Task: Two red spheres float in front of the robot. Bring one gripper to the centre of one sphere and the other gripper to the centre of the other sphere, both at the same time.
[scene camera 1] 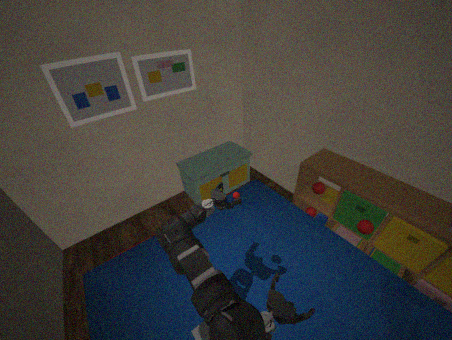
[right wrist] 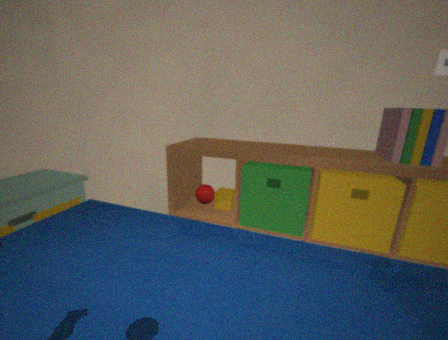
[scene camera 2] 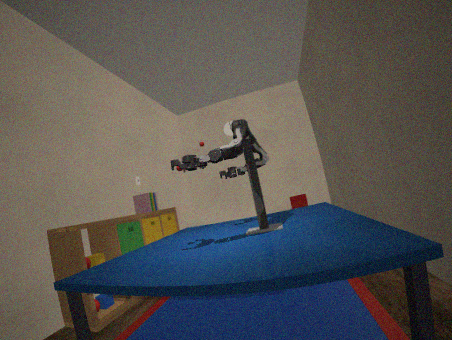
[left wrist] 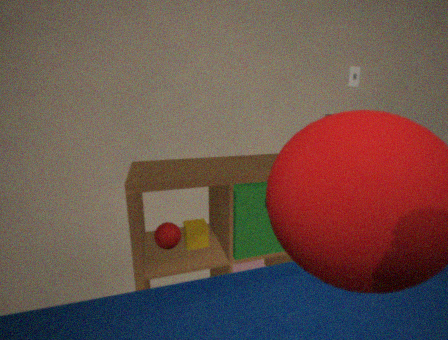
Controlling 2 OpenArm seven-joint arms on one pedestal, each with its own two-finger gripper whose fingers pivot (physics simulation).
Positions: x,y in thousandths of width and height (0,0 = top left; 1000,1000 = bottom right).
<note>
In view: the right gripper (scene camera 1: 652,860), a red sphere (left wrist: 780,581) and a pedestal (scene camera 2: 550,449).
</note>
